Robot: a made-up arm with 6 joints. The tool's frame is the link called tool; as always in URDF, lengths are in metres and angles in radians.
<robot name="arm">
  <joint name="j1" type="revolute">
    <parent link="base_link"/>
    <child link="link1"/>
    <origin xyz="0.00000 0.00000 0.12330" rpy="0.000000 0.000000 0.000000"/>
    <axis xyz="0 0 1"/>
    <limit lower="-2.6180" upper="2.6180" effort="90" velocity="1"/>
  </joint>
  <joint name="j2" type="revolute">
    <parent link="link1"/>
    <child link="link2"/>
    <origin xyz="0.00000 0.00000 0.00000" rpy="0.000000 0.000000 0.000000"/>
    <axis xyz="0.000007 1 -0.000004"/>
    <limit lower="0.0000" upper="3.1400" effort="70" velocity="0.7"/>
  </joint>
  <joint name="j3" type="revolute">
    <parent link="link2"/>
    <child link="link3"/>
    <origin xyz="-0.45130 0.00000 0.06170" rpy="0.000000 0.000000 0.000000"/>
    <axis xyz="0.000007 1 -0.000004"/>
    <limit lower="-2.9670" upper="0.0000" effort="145" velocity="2.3"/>
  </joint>
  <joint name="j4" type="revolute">
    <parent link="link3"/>
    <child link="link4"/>
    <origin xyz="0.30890 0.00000 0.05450" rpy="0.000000 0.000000 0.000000"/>
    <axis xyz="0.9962 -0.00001 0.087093"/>
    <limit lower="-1.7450" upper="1.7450" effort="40" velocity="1.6"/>
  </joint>
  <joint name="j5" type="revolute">
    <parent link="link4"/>
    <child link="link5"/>
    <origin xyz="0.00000 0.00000 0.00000" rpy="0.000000 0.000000 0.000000"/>
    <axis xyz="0.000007 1 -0.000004"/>
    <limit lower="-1.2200" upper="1.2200" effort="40" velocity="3.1"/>
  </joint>
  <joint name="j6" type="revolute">
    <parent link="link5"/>
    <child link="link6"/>
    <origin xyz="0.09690 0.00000 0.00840" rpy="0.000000 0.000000 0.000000"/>
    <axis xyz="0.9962 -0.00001 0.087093"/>
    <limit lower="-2.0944" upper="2.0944" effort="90" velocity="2.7"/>
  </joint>
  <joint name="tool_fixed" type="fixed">
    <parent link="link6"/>
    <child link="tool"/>
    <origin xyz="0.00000 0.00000 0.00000" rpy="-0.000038 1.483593 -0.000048"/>
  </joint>
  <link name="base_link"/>
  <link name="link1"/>
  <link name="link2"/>
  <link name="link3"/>
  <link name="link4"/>
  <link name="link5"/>
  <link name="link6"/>
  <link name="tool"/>
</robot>
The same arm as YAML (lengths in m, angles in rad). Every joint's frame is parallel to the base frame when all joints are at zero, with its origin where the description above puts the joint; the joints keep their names.
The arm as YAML. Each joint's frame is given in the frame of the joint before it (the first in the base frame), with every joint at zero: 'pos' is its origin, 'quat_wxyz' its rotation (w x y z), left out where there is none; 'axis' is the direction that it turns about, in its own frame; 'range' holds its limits. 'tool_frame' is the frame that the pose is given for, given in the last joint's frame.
length_unit: m
angle_unit: rad
joints:
  - joint: j1
    pos: [0.0, 0.0, 0.1233]
    axis: "+z"
    range: [-2.618, 2.618]
  - joint: j2
    pos: [0.0, 0.0, 0.0]
    axis: "+y"
    range: [0.0, 3.14]
  - joint: j3
    pos: [-0.4513, 0.0, 0.0617]
    axis: "+y"
    range: [-2.967, 0.0]
  - joint: j4
    pos: [0.3089, 0.0, 0.0545]
    axis: [0.9962, 0.0, 0.0871]
    range: [-1.745, 1.745]
  - joint: j5
    pos: [0.0, 0.0, 0.0]
    axis: "+y"
    range: [-1.22, 1.22]
  - joint: j6
    pos: [0.0969, 0.0, 0.0084]
    axis: [0.9962, 0.0, 0.0871]
    range: [-2.0944, 2.0944]
tool_frame:
  pos: [0.0, 0.0, 0.0]
  quat_wxyz: [0.737256, 0.000002, 0.675613, -0.000005]

